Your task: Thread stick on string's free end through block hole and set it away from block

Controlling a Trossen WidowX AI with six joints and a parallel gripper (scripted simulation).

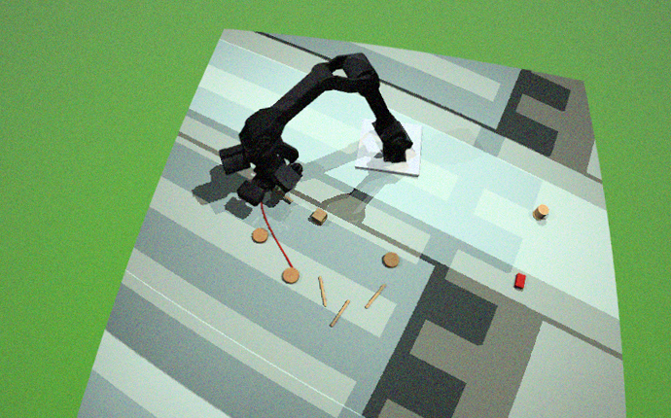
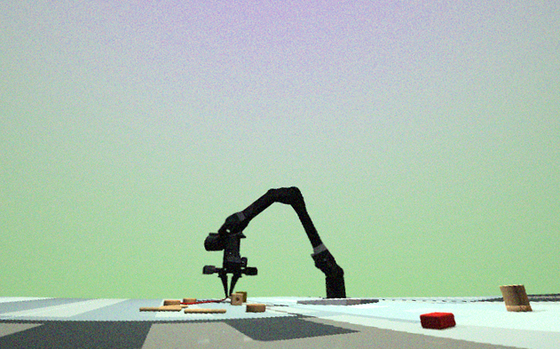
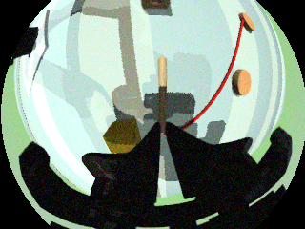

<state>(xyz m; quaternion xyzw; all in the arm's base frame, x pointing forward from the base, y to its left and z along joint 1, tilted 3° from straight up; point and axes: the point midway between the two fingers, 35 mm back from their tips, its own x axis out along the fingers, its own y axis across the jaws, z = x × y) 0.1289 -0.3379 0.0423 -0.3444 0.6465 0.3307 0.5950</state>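
Now: gripper tip 5 cm past the yellow cube and 1 cm to the right of it. The rest, counted from my gripper tip: round wooden button 24 cm ahead, 7 cm to the left, 1 cm below; thin wooden stick 1 cm ahead, 1 cm to the left; wooden block 8 cm ahead, 13 cm to the left.
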